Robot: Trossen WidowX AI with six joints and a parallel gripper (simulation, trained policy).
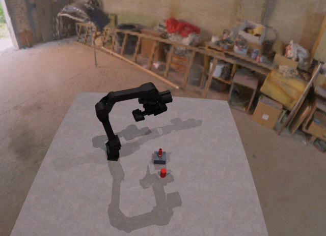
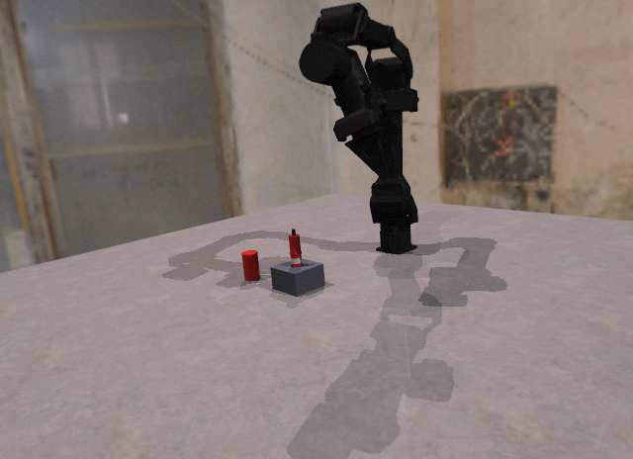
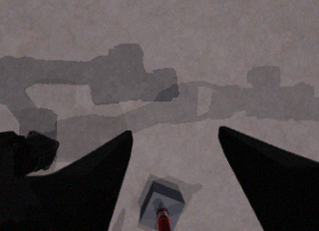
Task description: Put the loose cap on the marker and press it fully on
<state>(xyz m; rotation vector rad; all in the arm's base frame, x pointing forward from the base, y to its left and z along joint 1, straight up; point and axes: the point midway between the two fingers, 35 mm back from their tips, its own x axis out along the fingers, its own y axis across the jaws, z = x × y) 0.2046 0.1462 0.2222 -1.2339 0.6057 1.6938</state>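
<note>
My gripper tip is now 27 cm to the left of the red cap, 16 cm above it and 10 cm short of it. The rest, counted from my gripper tip: holder block: 17 cm below, 16 cm to the right, 8 cm ahead.
</note>
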